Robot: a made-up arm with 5 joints. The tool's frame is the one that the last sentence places.
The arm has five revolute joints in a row. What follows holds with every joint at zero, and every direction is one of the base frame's. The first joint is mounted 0.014 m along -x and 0.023 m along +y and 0.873 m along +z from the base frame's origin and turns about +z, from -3.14 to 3.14 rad. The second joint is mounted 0.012 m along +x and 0.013 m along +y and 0.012 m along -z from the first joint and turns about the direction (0, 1, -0.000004), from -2.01 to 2.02 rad. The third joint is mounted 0.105 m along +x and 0.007 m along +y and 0.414 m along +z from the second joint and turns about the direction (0, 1, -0.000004), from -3.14 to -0.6 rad. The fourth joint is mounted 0.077 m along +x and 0.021 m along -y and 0.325 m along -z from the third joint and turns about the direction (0, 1, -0.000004), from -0.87 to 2.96 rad. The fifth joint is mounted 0.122 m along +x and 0.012 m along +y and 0.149 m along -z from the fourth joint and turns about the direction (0, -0.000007, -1), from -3.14 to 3.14 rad. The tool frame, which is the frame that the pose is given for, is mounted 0.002 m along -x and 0.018 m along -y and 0.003 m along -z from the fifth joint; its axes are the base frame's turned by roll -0.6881, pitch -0.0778 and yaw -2.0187 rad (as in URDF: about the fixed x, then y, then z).
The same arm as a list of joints. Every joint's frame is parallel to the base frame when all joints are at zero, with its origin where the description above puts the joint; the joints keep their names.
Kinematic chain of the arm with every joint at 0, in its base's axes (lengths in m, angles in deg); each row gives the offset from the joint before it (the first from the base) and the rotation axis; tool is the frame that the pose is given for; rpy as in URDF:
joint 1: xyz -0.014 0.023 0.873 axis +z
joint 2: xyz 0.012 0.013 -0.012 axis +y
joint 3: xyz 0.105 0.007 0.414 axis +y
joint 4: xyz 0.077 -0.021 -0.325 axis +y
joint 5: xyz 0.122 0.012 -0.149 axis -z
tool: xyz -0.002 -0.018 -0.003 rpy -39.43 -4.46 -115.66
Joint limits (deg, base to tool): -179.91..179.91 -115.16..115.74 -179.91..-34.38 -49.85..169.6 -179.91..179.91

